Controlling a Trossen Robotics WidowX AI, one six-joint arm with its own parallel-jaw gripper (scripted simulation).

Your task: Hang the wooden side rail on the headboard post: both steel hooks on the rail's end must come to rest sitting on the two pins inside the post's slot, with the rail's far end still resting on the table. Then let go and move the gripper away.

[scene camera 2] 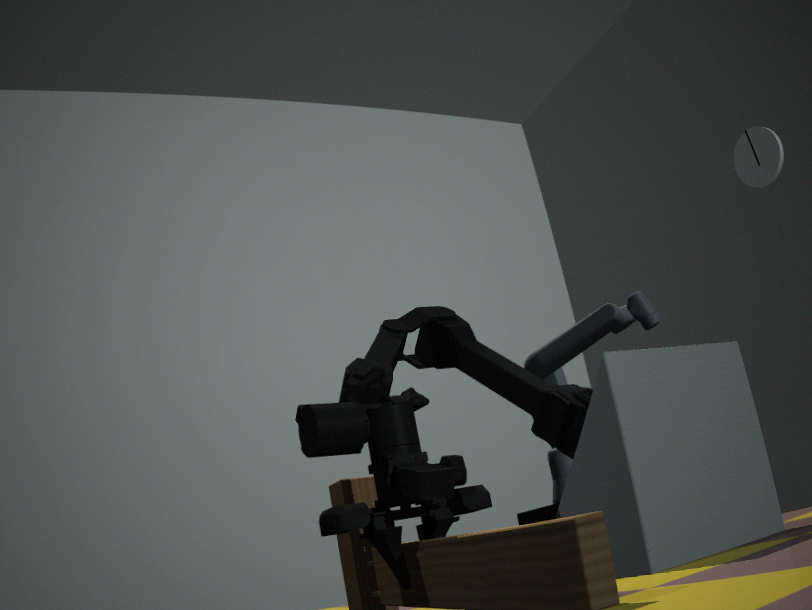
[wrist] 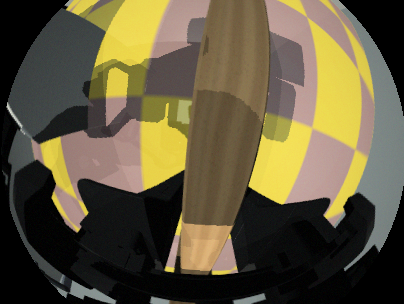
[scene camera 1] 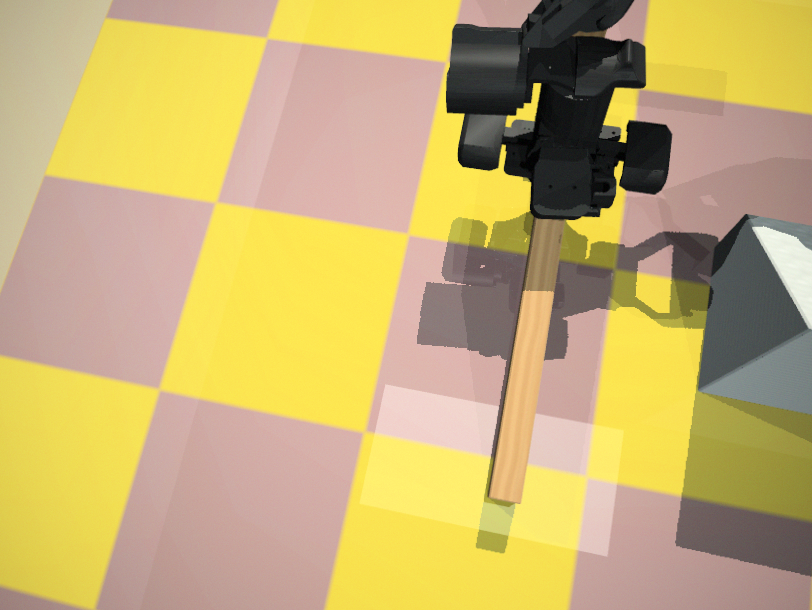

Note:
I see my gripper and a wooden side rail.
My gripper is seen too in scene camera 2 and in the wrist view.

